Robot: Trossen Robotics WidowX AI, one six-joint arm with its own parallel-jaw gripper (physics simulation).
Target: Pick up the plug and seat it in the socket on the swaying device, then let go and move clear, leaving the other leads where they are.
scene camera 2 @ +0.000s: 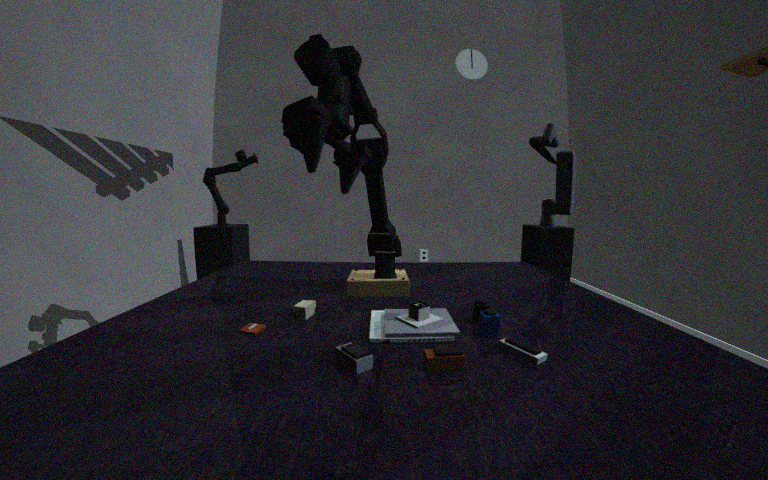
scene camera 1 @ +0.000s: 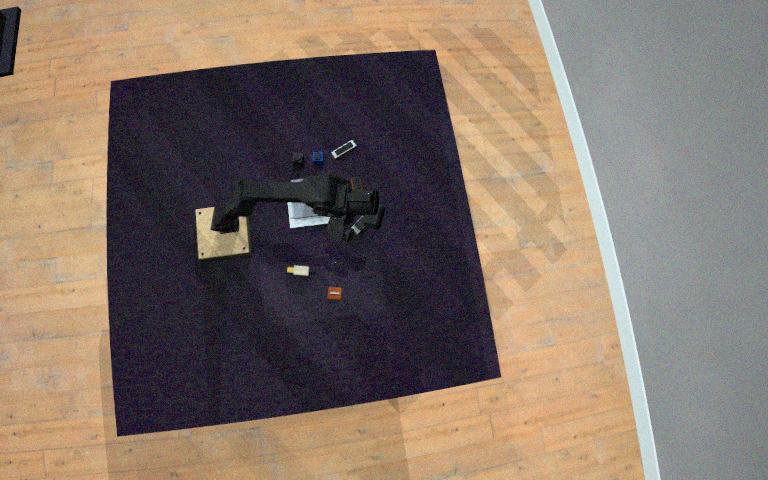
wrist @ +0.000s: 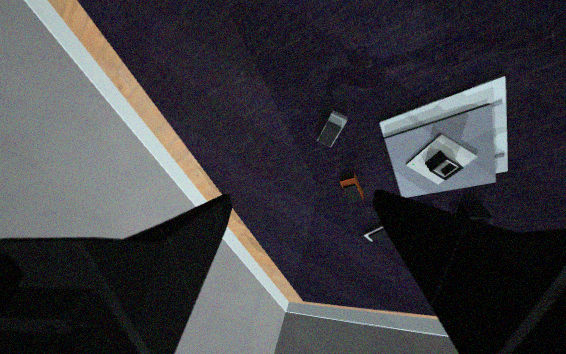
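A cream block with a yellow end, which looks like the plug, lies on the dark mat; it does not show in the wrist view. The device is a grey plate over a white base, bearing a small white plate and a black-and-white socket block. The arm partly hides the device in scene camera 1. My gripper is open and empty, high above the mat, beyond the device from the arm's base and well away from the plug.
A grey block, an orange block, a white bar, a blue block and a black block surround the device. A flat orange piece lies near the plug.
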